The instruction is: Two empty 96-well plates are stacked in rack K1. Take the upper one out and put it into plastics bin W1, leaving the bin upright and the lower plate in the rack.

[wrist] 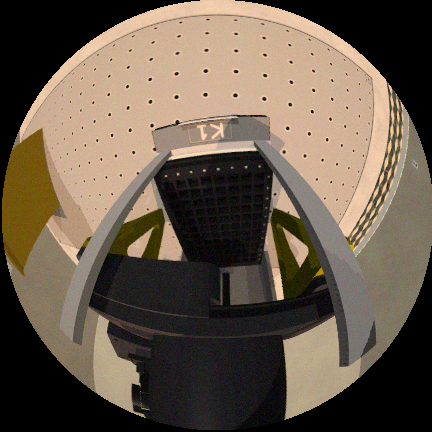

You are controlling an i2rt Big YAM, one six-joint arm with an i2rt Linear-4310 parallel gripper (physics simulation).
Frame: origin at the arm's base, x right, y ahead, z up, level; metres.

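Seen in the pictures: gripper, fingertip midpoint: [217,214].
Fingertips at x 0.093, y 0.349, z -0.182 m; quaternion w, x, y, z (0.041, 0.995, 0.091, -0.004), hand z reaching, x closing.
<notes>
Offsets run from my fingertips to a thing's top centre. "*": to the spot under its first point. Level surfaces: height alone.
Rack K1 {* dx -0.048, dy +0.052, dz -0.024 m} [170,138] is grey, with its label on the far end wall and two long grey rails curving toward the camera on the left and right. A black 96-well plate {dx +0.005, dy -0.013, dz +0.006 m} [217,205] lies in it, its grid of wells showing. The lower plate cannot be told apart beneath it. My gripper [217,214] is open and empty, its olive-yellow fingers apart on the left and right sides of the plate, inside the rails in this view. How far the fingertips are above or beside the plate is hard to tell. No W1 label shows.
An ochre-yellow panel or box {* dx -0.312, dy -0.009, dz +0.025 m} [30,200] stands at the left edge of the view; I cannot tell whether it is the bin. The rack stands on a pale board {dz -0.041 m} [220,60] with rows of holes. A dark, diamond-patterned strip [394,135] runs along the right side.
</notes>
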